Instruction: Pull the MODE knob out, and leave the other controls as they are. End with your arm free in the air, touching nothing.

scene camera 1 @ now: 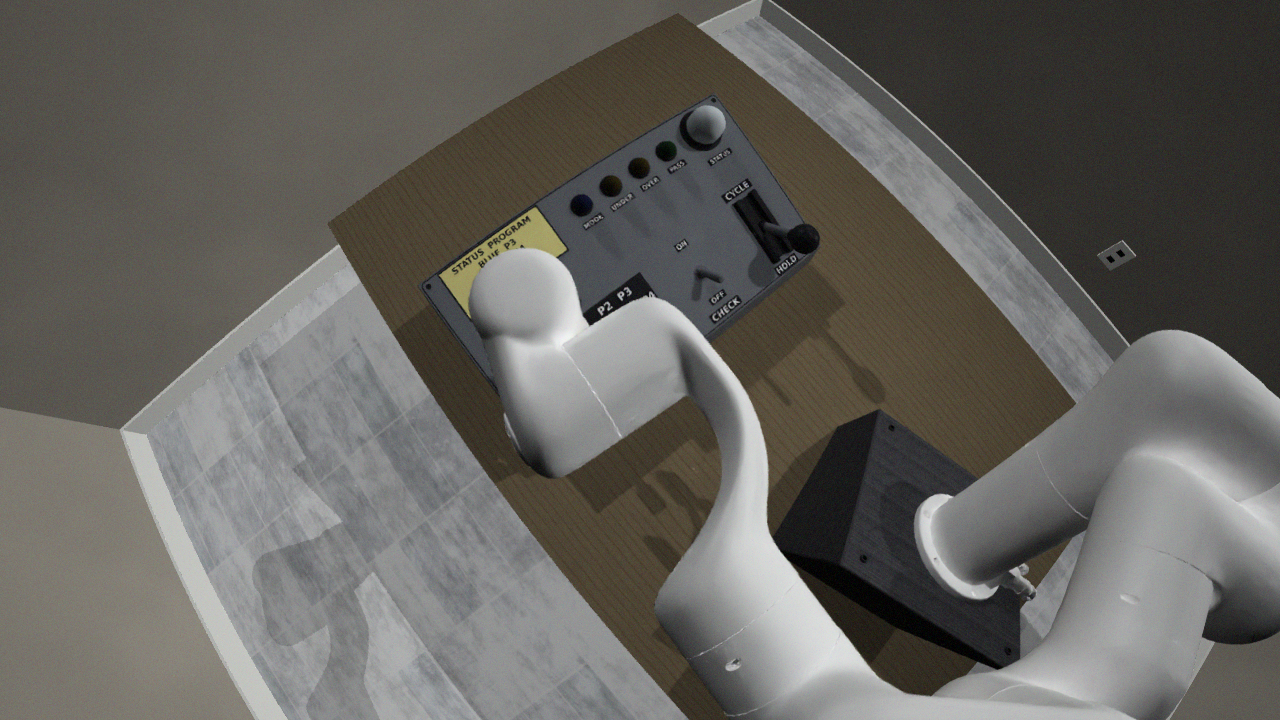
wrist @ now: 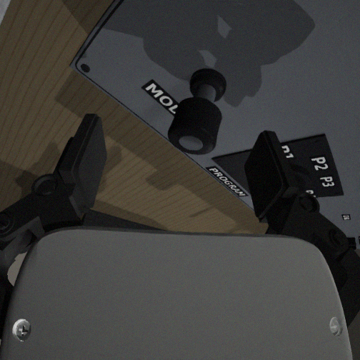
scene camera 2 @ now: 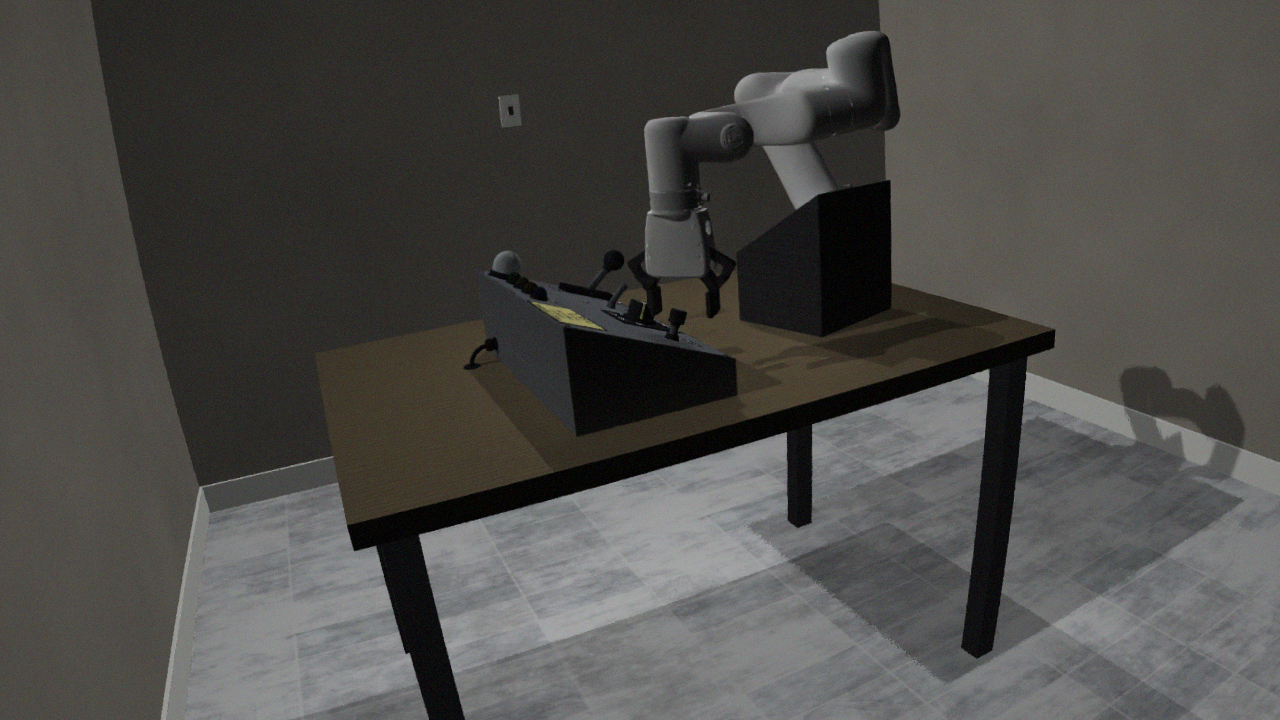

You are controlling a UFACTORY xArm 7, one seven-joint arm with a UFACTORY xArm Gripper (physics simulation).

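Pixels of known places: gripper, fingertip midpoint: (scene camera 2: 684, 314); arm's base at its link origin: (scene camera 1: 955, 547) (scene camera 2: 823, 211).
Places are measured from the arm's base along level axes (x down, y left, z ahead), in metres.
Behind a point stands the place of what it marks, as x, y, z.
The MODE knob (scene camera 2: 675, 324) @[0.096, 0.132, 0.474] (wrist: 195, 123) is black, with a wide cap on a thinner grey stem above a dark collar. It stands out from the sloping grey panel (scene camera 1: 626, 246) @[0.088, -0.062, 0.527] (scene camera 2: 646, 385) @[0.155, 0.180, 0.567] (wrist: 310, 90) beside its MODE label. My gripper (scene camera 2: 683, 311) @[0.087, 0.128, 0.453] (wrist: 179, 140) is open and empty, pointing down close to the panel's low edge. In the wrist view the knob shows between the two fingers, apart from both. How far it is beyond the fingertips is hard to tell. In scene camera 1 the arm hides the knob and the gripper.
The black PROGRAM knob (scene camera 2: 639, 311) @[0.097, 0.024, 0.465] stands near MODE; the right finger hides it in the wrist view. The CHECK toggle (scene camera 1: 707, 275) @[0.097, -0.104, 0.423] (scene camera 2: 617, 295) @[0.099, -0.104, 0.424], the CYCLE lever (scene camera 1: 803, 238) @[0.046, -0.206, 0.353] (scene camera 2: 612, 260) @[0.058, -0.204, 0.365], several lamps and a pale dome (scene camera 1: 706, 124) @[0.019, -0.248, 0.548] (scene camera 2: 506, 262) @[0.028, -0.243, 0.566] are farther along. A dark pedestal (scene camera 2: 821, 268) @[0.079, 0.104, 0.121] carries the arm.
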